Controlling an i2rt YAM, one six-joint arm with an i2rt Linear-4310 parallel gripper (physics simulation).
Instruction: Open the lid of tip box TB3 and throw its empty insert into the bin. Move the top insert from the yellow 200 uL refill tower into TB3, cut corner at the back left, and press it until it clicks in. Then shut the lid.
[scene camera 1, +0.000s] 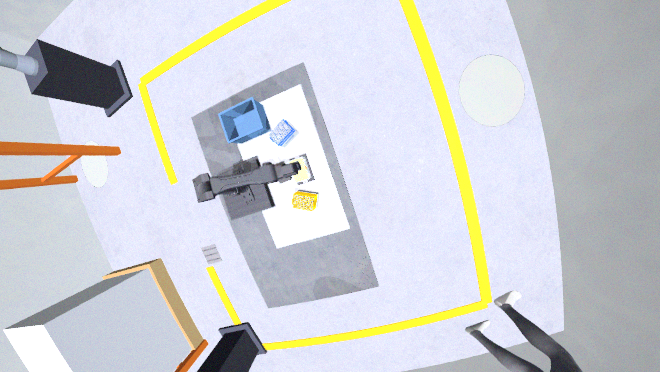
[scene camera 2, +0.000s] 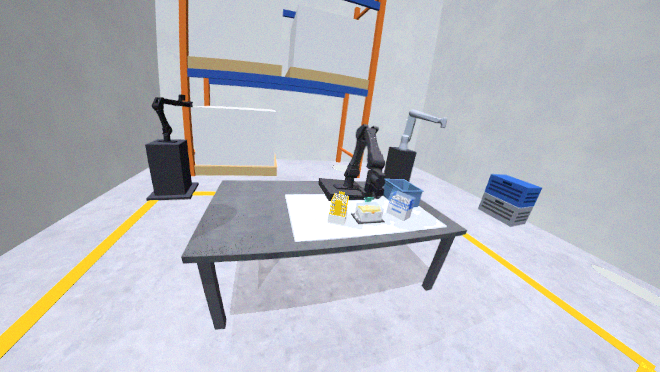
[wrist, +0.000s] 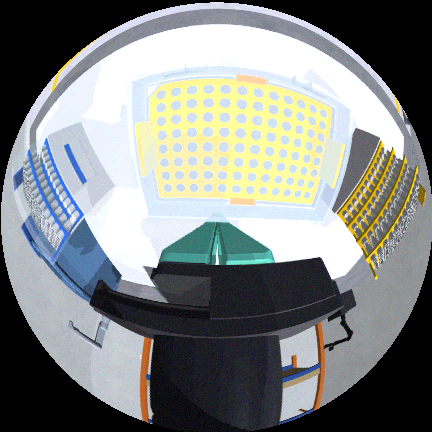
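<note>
Tip box TB3 (scene camera 1: 306, 172) (scene camera 2: 370, 216) (wrist: 185, 207) stands on the white mat. Its clear lid looks shut over a yellow insert (wrist: 225, 147) with empty holes. My gripper (scene camera 2: 368, 199) (wrist: 216, 218) is shut with nothing between its green fingertips. It hangs above the robot-side edge of TB3; I cannot tell the exact gap. In the overhead view the arm hides the fingertips. The yellow refill tower (scene camera 1: 305, 201) (scene camera 2: 339, 207) (wrist: 372, 200), with tips in its stacked inserts, stands beside TB3, on the right in the wrist view. The blue bin (scene camera 1: 264, 117) (scene camera 2: 411, 194) (wrist: 95, 255) stands at the left of the wrist view.
A blue refill tower (scene camera 1: 283, 132) (scene camera 2: 400, 206) (wrist: 82, 167) stands between TB3 and the bin. The white mat (scene camera 1: 285, 237) (scene camera 2: 310, 230) lies on the dark table (scene camera 1: 320, 270) (scene camera 2: 225, 220). A person's legs (scene camera 1: 520, 327) show beyond the yellow floor line.
</note>
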